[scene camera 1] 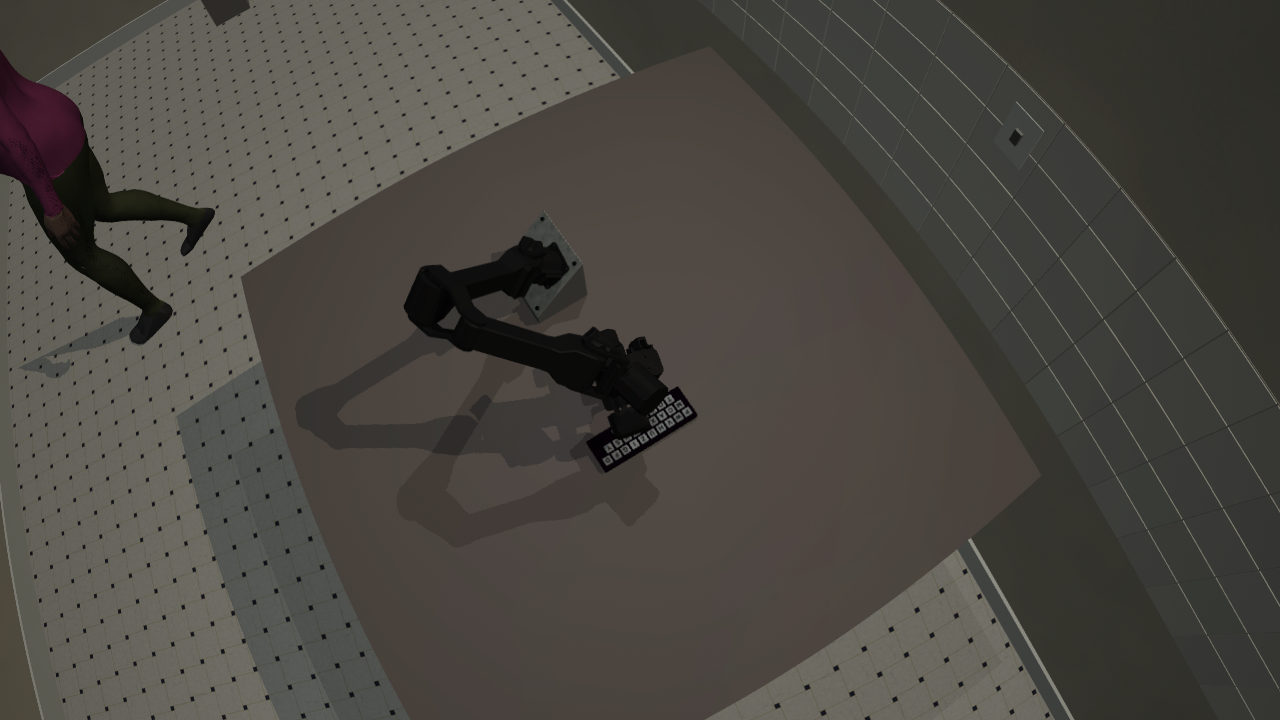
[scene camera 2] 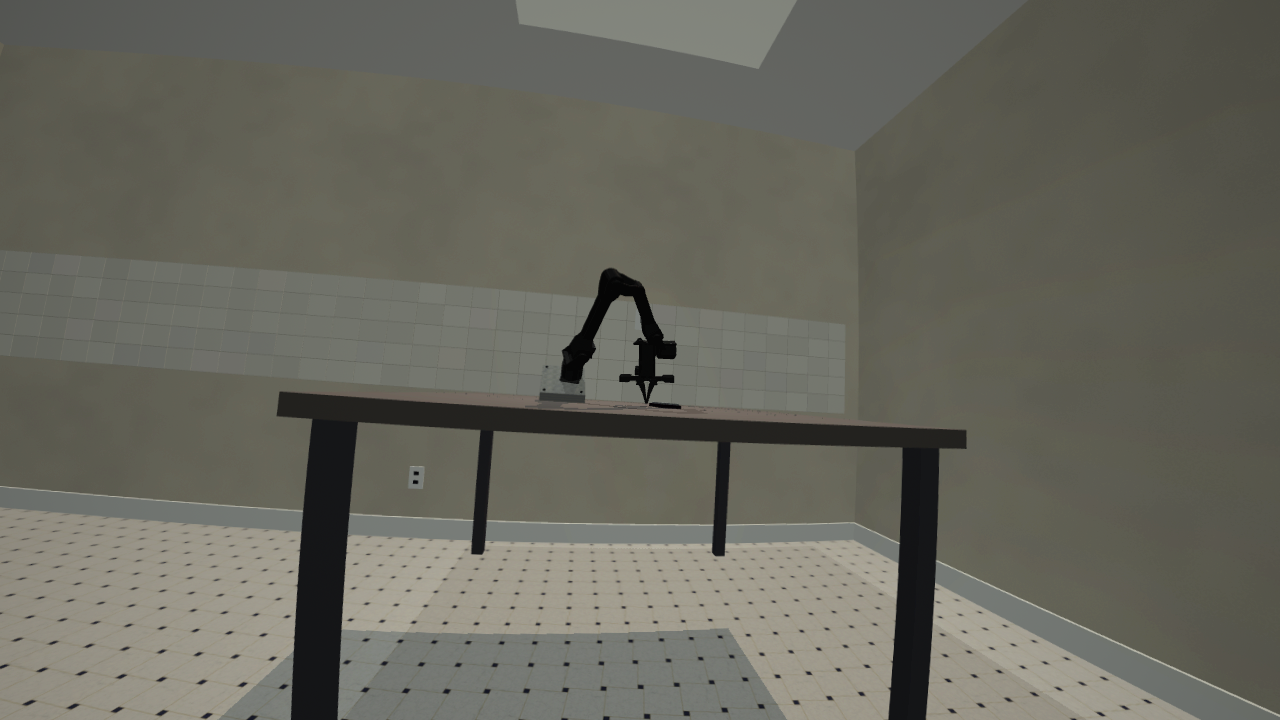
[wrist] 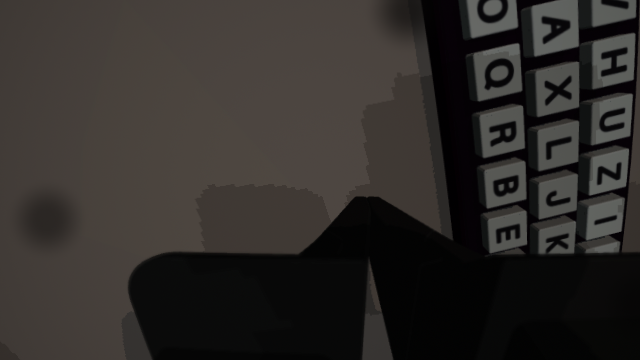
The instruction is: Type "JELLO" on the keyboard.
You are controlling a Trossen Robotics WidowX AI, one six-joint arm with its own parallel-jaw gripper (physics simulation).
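Frame: origin at the arm's base, x ahead, y left, z up, level; metres.
Seen in the pictures: gripper, between the fingertips: (scene camera 1: 620,400) (scene camera 2: 646,403) (wrist: 365,208); arm's base, origin of its link: (scene camera 1: 551,265) (scene camera 2: 570,376).
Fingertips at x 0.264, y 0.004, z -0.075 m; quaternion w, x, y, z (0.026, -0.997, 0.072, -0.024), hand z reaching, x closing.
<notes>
Offsets run from my fingertips to a thing's top centre.
The black keyboard {0.007 m up, 0.064 m ahead, 0.010 m left} (scene camera 1: 644,438) (scene camera 2: 665,405) (wrist: 452,100) with light keys lies flat on the table. In the wrist view its letters are turned sideways: the O key {0.007 m up, 0.042 m ahead, 0.058 m left} (wrist: 492,12) is at the top, the L key {0.007 m up, 0.063 m ahead, 0.014 m left} (wrist: 554,146) and J key {0.007 m up, 0.065 m ahead, 0.004 m right} (wrist: 554,196) are in the middle column, and the E key {0.007 m up, 0.048 m ahead, 0.014 m right} (wrist: 504,231) is lower left. My gripper (scene camera 2: 646,402) (wrist: 365,208) is shut and empty, pointing down. Its fingertips are low, close to the tabletop, beside the keyboard's edge near the B and E keys, not over any key. The gripper hides the keyboard's lower end in the wrist view.
The arm's grey base plate (scene camera 1: 547,300) (scene camera 2: 562,395) stands on the brown table (scene camera 1: 805,537) (scene camera 2: 805,434). The arm covers part of the keyboard in scene camera 1. Arm shadows lie across the table. A person (scene camera 1: 67,179) in a magenta top is on the floor beyond the table.
</notes>
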